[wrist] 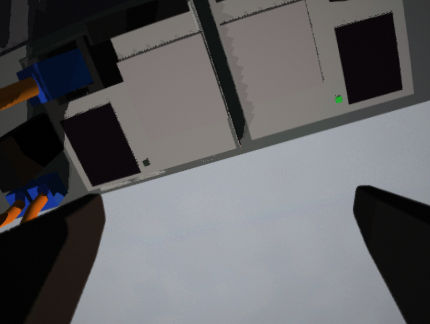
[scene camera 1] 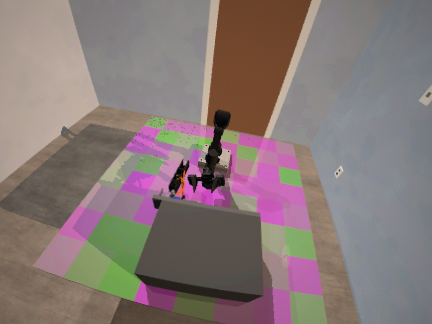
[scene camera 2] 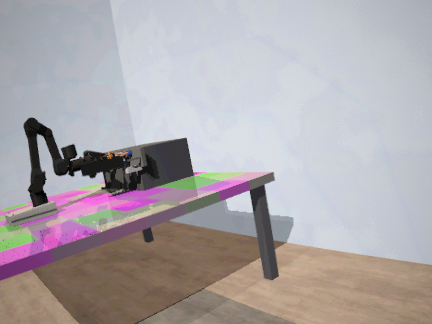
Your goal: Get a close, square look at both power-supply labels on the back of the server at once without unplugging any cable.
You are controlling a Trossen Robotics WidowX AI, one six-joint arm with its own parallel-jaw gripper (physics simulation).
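The dark grey server stands on the table. In the wrist view its two power supplies appear upside down and tilted, across the upper part. The left pale label and the right pale label both show, slanted, with no readable print; the right one reaches close to the top edge. A green light is on the right supply, a dark one on the left. My gripper is open and empty, close behind the server's back. In scene camera 2 its fingertips merge with the dark parts there.
Orange cables run to blue plugs, one upper left and another lower left in the wrist view. A long black folding piece stands beside the gripper. The checkered table carries everything.
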